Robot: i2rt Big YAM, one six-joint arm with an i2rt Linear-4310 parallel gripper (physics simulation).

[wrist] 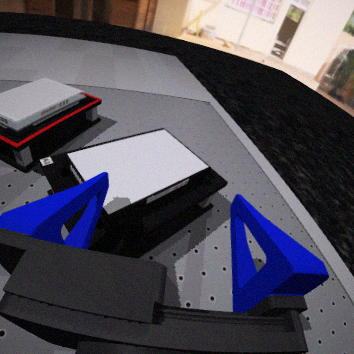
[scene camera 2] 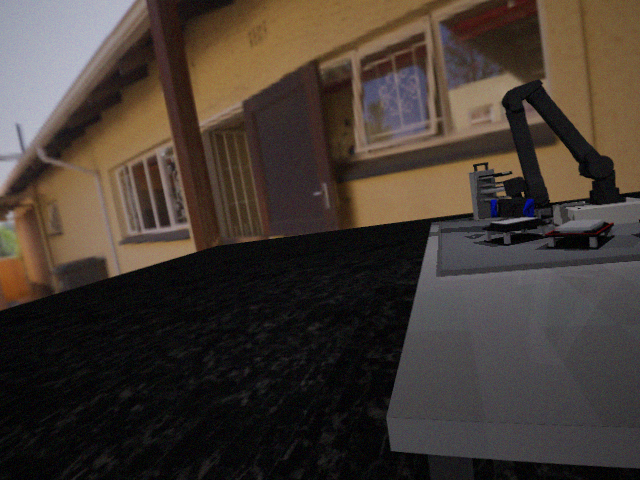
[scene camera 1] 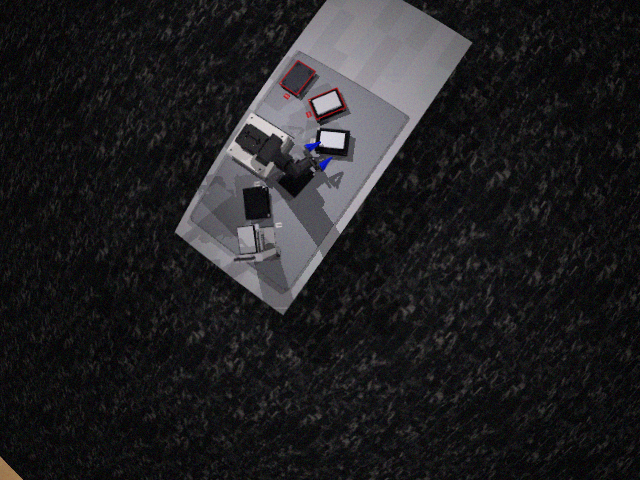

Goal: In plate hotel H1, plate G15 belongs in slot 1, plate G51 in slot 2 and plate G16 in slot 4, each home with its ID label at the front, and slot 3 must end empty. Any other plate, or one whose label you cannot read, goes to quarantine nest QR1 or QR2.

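Frame: origin at the arm's base, x ahead, y left, z up, level; millimetres.
Seen in the pictures: gripper, fingertip midpoint: (wrist: 171, 189) (scene camera 2: 507, 212) (scene camera 1: 326, 149); arm's base, link origin: (scene camera 2: 604, 202).
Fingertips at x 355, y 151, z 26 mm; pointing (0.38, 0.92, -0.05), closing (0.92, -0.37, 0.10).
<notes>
Offsets run from my fingertips to a thing's middle. "spot": to the spot under its first point. Level surfaces: height alone.
My gripper (scene camera 1: 325, 152) (scene camera 2: 511, 208) (wrist: 171, 189) is open and empty, with its blue fingers beside the black nest that holds a white-topped plate @[dx -7, dy +59, dz -30 mm] (scene camera 1: 332, 140) (scene camera 2: 518, 220) (wrist: 140, 167). In the wrist view the left finger overlaps the near left side of that nest; the plate's side label is too small to read. Another pale plate @[dx -138, dy +213, dz -40 mm] (scene camera 1: 326, 102) (scene camera 2: 580, 226) (wrist: 40, 102) lies on a red-rimmed nest; its label is unreadable. A second red-rimmed nest @[dx -352, dy +261, dz -64 mm] (scene camera 1: 297, 78) holds no plate. The grey hotel @[dx -41, dy -584, dz +55 mm] (scene camera 1: 264, 255) (scene camera 2: 474, 195) stands at the far end; its slot contents cannot be told.
A dark nest @[dx -176, dy -413, dz -49 mm] (scene camera 1: 256, 202) stands between the arm's base (scene camera 1: 238, 157) and the hotel. A black square surface @[dz -75 mm] (scene camera 1: 295, 186) lies partly under the arm. A small white tag @[spot: dx -98, dy +74, dz -37 mm] (wrist: 46, 161) sits on the near nest's corner. The table's long edge (scene camera 1: 361, 204) runs beyond the fingers.
</notes>
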